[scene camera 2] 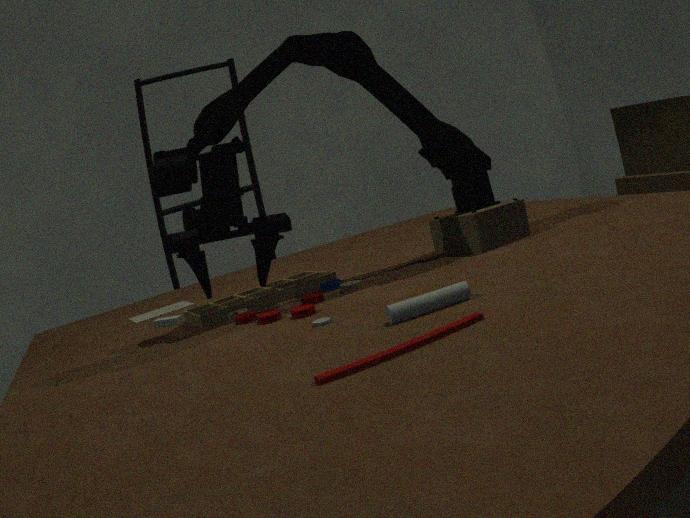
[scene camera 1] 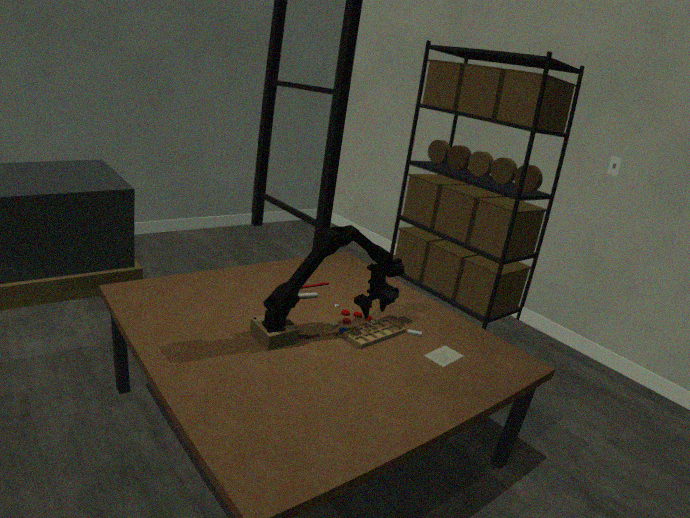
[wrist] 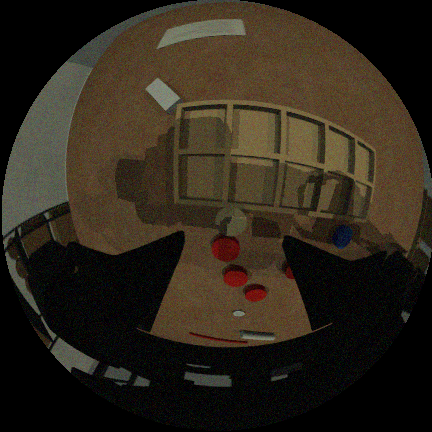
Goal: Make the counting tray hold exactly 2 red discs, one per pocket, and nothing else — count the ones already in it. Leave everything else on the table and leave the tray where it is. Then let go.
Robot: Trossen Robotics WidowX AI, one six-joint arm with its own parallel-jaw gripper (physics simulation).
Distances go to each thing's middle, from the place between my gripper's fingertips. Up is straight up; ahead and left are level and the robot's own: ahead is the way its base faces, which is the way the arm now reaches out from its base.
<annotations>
My hand is 4 cm past the wooden counting tray (scene camera 2: 208,314), 8 cm to the left of it and 3 cm above it. Also, from my hand: grey card (wrist: 214,27) (12 cm ahead, 30 cm to the right, 4 cm below).
</annotations>
